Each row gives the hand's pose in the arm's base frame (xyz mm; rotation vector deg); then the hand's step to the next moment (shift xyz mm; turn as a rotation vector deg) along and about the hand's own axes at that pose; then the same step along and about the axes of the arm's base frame.
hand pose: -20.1 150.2 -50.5 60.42 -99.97 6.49
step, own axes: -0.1 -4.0 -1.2 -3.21 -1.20 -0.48
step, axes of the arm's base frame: 3.6 -1.7 -1.1 1.39 1.43 -2.83
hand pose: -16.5 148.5 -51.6 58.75 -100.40 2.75
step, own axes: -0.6 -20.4 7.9 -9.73 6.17 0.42
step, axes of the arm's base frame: 7.3 -16.3 -12.6 -3.59 9.61 -5.27
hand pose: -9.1 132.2 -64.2 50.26 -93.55 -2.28
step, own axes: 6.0 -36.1 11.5 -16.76 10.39 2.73
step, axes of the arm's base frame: 8.7 -34.0 -15.5 -7.79 15.51 -9.74
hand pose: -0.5 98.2 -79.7 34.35 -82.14 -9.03
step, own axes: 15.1 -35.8 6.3 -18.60 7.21 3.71
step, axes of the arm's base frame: 5.2 -38.8 -3.6 -8.22 13.37 -12.86
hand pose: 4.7 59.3 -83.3 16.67 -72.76 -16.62
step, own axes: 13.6 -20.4 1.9 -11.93 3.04 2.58
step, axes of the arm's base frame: 0.8 -24.1 5.0 -5.55 7.10 -8.78
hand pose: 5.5 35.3 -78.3 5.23 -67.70 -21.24
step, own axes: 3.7 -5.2 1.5 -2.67 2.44 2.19
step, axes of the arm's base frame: -1.4 -5.9 2.5 -2.30 3.43 -0.89
